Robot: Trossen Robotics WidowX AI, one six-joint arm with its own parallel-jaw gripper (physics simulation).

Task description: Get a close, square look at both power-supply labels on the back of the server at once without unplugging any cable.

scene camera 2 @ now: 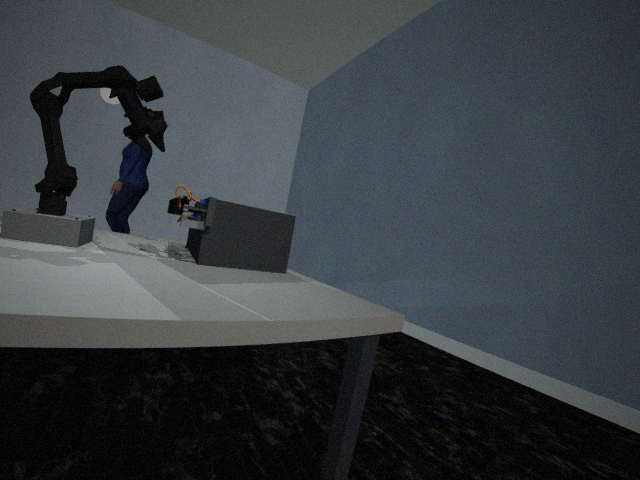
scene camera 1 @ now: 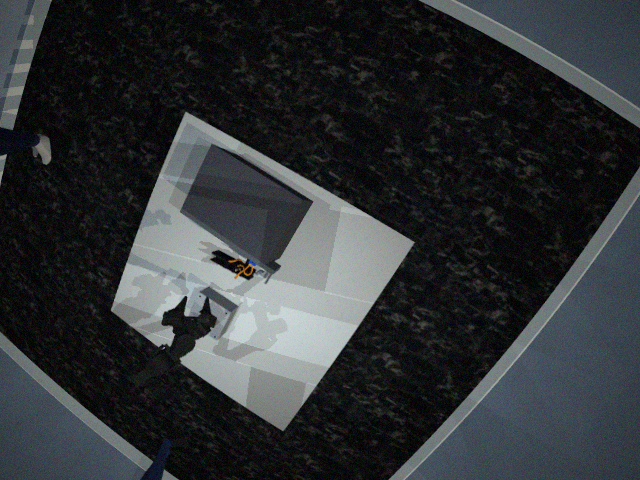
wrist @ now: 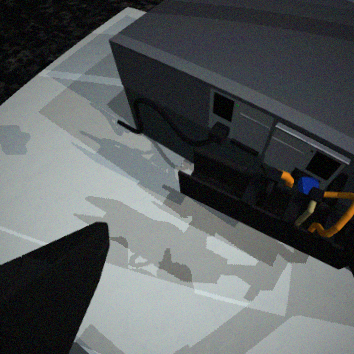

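Seen in the pictures: gripper, between the fingertips: (scene camera 2: 156, 151) (scene camera 1: 196, 296) (wrist: 228, 238); arm's base, origin of its link: (scene camera 2: 51, 213).
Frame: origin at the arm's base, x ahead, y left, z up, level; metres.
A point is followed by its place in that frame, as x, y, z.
Observation:
The dark grey server (scene camera 1: 242, 205) @(0.637, -0.024, 0.135) (scene camera 2: 244, 235) @(0.576, -0.218, 0.034) (wrist: 246, 46) @(0.561, 0.050, 0.135) stands on the white table (scene camera 1: 366, 257) @(0.619, -0.573, -0.081) (scene camera 2: 223, 310) @(0.372, -0.645, -0.082) (wrist: 53, 165) @(0.346, 0.343, -0.082). In the wrist view its back shows at a slant from above and the left. Two grey power-supply panels sit side by side, the left one (wrist: 251, 128) @(0.463, -0.001, 0.095) and the right one (wrist: 296, 151) @(0.445, -0.060, 0.108), each with a thin pale strip too small to read. A black power cable (wrist: 158, 119) @(0.489, 0.164, -0.001) is plugged in by the left panel. Orange cables (wrist: 333, 225) @(0.353, -0.106, 0.154) (scene camera 1: 244, 270) @(0.395, -0.129, 0.137) (scene camera 2: 186, 192) @(0.385, -0.123, 0.144) and a blue plug (wrist: 308, 183) @(0.433, -0.090, 0.075) sit at the right. My gripper (scene camera 1: 194, 309) (scene camera 2: 155, 135) (wrist: 228, 238) @(0.271, -0.035, 0.266) is open and empty, high above the table and back from the server.
A black cable tray (wrist: 246, 211) @(0.355, -0.037, 0.100) juts from the server's back. A grey block (scene camera 1: 220, 305) @(0.101, -0.025, -0.004) (scene camera 2: 86, 229) @(0.105, -0.009, -0.033) stands on the table under the arm. A person in blue (scene camera 2: 128, 186) stands beyond the table's far side.

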